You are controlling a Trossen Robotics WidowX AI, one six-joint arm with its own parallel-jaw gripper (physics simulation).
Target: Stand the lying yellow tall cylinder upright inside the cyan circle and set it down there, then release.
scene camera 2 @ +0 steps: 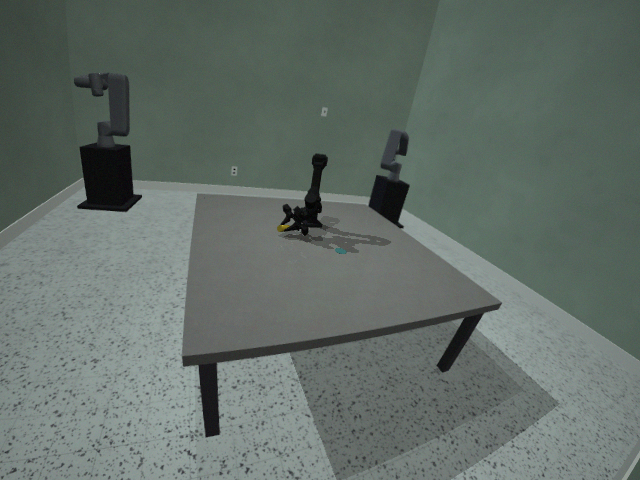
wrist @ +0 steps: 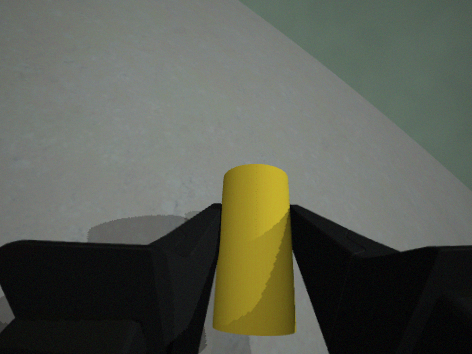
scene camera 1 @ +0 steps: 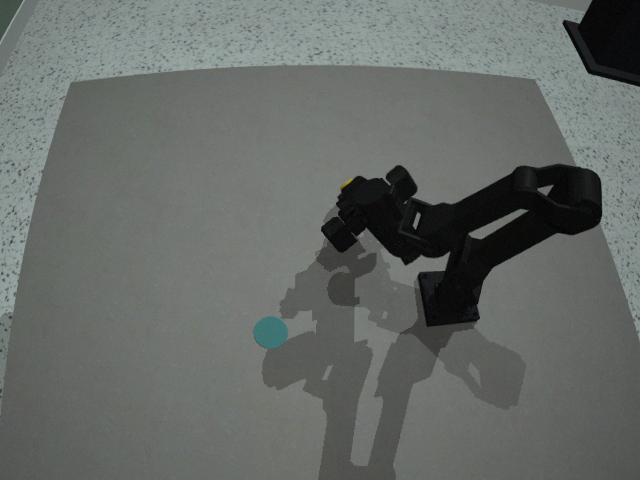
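Observation:
The yellow tall cylinder is held between the two black fingertips of my gripper. In scene camera 2 it looks tilted well over, close above the table; I cannot tell its exact tilt or whether it touches the table. In scene camera 1 the gripper body hides most of it. The cyan circle lies flat on the table, apart from the gripper and nearer the front than it in scene camera 1. The circle does not show in the wrist view.
The arm's base stands on the grey table, to the right of the circle in scene camera 1. The arm's shadows fall between base and circle. Two other robots on black pedestals stand on the floor beyond the table.

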